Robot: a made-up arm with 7 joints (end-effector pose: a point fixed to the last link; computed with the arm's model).
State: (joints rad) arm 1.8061 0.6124 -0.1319 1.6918 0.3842 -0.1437 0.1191
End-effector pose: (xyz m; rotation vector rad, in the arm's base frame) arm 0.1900 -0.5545 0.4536 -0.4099 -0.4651 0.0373
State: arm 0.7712 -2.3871 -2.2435 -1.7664 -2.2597 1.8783 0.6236
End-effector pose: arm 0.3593 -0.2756 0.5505 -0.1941 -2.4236 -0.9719
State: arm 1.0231 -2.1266 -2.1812 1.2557 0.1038 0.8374 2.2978
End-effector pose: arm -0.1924 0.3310 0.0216 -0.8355 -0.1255 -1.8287
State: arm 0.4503 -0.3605 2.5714 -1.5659 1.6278 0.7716 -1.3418
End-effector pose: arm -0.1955 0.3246 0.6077 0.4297 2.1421 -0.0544
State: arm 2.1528 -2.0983 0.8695 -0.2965 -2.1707 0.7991 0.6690
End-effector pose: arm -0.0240 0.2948 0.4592 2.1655 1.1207 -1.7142
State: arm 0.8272 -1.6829 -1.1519 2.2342 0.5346 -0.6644 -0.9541
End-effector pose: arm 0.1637 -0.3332 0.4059 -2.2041 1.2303 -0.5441
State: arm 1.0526 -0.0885 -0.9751 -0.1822 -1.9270 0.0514 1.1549
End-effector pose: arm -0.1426 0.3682 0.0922 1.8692 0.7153 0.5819
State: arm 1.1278 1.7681 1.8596 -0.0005 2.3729 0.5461 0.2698
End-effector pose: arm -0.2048 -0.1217 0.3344 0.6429 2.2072 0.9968
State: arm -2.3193 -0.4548 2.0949 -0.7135 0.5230 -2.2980 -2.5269
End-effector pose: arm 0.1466 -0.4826 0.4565 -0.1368 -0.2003 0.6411
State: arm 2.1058 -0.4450 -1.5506 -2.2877 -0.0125 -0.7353 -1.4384
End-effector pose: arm -0.1609 -0.0084 0.7465 0.7207 -0.9590 -2.4253
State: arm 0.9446 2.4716 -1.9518 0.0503 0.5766 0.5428 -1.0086
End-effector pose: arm -0.2209 0.0504 0.3590 -2.2852 -1.0108 -1.4920
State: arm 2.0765 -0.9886 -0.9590 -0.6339 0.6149 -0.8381 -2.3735
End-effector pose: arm -0.1812 -0.3058 0.5582 -0.8156 -0.4458 1.0337
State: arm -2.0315 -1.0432 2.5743 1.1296 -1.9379 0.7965 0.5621
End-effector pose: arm -0.1744 -0.1452 0.0513 1.0387 1.1412 -1.3986
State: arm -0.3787 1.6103 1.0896 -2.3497 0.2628 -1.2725 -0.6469
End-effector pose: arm -0.1952 -0.1068 -0.0503 2.5374 -0.1085 -1.1569
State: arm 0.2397 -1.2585 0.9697 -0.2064 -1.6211 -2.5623 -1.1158
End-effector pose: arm 0.1212 -0.1349 0.3732 0.0954 0.1602 1.2847
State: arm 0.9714 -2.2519 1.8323 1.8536 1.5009 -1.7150 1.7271
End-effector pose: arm -0.3460 0.6005 0.9152 -2.0857 -0.4615 0.7598
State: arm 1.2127 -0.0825 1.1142 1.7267 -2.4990 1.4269 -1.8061
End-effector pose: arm -0.0539 -0.5040 -0.0244 -0.9442 -1.1474 0.3178
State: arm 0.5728 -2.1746 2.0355 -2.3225 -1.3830 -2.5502 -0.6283
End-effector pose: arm 0.1595 0.1069 1.0090 -1.0413 0.7563 0.9410
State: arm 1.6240 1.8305 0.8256 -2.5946 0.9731 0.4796 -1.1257
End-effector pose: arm 0.3793 -0.0060 -0.0458 0.8634 0.0745 -1.9605
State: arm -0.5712 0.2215 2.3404 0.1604 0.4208 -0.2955 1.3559
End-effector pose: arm -0.0802 -0.0885 0.6719 -1.6972 -1.0802 0.1920
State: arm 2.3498 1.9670 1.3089 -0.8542 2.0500 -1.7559 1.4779
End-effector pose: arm -0.1544 -0.2721 0.2824 -0.5738 -2.6776 0.4675
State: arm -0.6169 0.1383 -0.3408 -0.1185 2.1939 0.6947 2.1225
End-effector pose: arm 0.3334 -0.1841 0.0813 0.7808 -2.3008 -1.8606
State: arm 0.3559 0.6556 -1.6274 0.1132 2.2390 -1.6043 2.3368
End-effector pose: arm 0.2548 -0.1930 0.6792 -0.3471 2.7524 -1.1469
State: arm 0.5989 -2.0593 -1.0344 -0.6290 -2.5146 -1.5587 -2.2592
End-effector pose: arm 0.2158 0.3098 0.3217 -0.3606 -0.6866 -2.6082
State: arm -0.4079 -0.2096 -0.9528 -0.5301 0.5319 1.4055 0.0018
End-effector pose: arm 0.2748 0.0551 0.1526 0.3328 -0.7191 0.2430
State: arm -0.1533 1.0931 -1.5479 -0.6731 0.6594 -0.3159 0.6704
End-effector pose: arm 0.0045 -0.2092 0.0926 -0.0865 2.1311 0.3781
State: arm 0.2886 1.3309 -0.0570 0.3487 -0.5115 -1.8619 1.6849
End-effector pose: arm -0.0043 -0.1679 0.1768 0.7072 1.3136 0.7018
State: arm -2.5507 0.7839 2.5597 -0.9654 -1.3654 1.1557 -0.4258
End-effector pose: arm 0.0921 -0.3873 0.0550 -0.6575 -0.7155 -0.1701
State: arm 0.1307 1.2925 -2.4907 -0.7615 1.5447 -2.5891 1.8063
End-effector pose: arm 0.0473 0.0614 0.4502 -0.7122 -1.6769 1.8539
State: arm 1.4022 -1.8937 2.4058 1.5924 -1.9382 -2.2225 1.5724
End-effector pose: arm -0.2575 0.1382 0.4778 0.4158 -2.7647 0.7735
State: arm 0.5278 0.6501 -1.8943 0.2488 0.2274 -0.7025 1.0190
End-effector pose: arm -0.0481 -0.2577 0.4837 -0.0271 2.3613 -0.2917
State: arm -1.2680 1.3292 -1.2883 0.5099 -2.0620 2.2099 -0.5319
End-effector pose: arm -0.0530 -0.1528 0.4435 1.9227 1.6737 0.8614
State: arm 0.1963 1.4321 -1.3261 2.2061 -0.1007 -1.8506 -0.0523
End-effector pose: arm -0.2197 0.6351 0.3331 0.5217 -0.5378 -2.5033
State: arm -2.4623 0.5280 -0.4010 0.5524 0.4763 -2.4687 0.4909
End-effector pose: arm 0.0763 0.1738 0.5789 -2.0589 0.0354 0.9675
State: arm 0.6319 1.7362 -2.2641 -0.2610 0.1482 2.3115 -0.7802
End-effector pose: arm -0.0661 -0.1981 0.3005 -1.0350 -1.0096 -0.1087
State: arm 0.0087 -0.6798 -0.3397 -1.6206 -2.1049 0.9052 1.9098
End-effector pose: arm 0.1125 0.6256 0.8161 2.7036 -1.1617 0.8099
